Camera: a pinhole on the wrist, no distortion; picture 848 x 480 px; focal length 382.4 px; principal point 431.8 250.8 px. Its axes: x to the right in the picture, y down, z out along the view. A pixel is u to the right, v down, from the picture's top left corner.
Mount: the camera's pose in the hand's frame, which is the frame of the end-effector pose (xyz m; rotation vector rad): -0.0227 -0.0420 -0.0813 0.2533 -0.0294 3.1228
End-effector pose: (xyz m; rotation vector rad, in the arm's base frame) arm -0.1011 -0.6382 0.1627 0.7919 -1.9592 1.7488
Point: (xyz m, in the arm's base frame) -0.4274 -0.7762 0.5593
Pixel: outside the picture
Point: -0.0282 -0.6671 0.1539
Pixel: 614.7 244.3
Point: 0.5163 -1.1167 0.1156
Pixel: outside the picture
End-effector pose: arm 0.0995 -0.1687 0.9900 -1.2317 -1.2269 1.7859
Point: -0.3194 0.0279 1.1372
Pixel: 250.7 378.7
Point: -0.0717 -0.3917 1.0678
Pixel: 672.1 181.8
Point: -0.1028 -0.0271 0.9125
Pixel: 113.8 145.2
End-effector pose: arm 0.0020 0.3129 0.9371 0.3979 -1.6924 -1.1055
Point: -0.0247 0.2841 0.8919
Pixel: 380.4 308.0
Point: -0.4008 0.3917 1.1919
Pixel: 276.7 92.0
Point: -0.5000 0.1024 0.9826
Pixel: 166.6 361.6
